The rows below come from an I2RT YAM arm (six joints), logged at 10 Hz.
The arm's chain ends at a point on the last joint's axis. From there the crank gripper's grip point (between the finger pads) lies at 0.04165 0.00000 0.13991 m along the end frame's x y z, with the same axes.
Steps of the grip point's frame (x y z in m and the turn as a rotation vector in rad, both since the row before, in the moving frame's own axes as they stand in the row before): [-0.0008 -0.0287 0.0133 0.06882 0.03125 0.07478]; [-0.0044 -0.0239 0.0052 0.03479 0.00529 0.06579]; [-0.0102 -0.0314 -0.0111 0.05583 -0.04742 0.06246]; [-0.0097 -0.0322 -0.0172 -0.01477 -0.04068 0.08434]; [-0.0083 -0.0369 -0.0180 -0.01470 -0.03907 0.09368]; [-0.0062 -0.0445 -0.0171 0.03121 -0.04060 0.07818]
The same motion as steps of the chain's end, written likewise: [-0.0054 -0.0224 0.0149 0.06882 0.03125 0.07478]; [-0.0052 -0.0218 0.0055 0.03479 0.00529 0.06579]; [-0.0037 -0.0259 -0.0128 0.05583 -0.04742 0.06246]; [-0.0037 -0.0375 -0.0187 -0.01477 -0.04068 0.08434]; [-0.0025 -0.0426 -0.0195 -0.01470 -0.03907 0.09368]; [-0.0005 -0.0431 -0.0187 0.03121 -0.04060 0.07818]
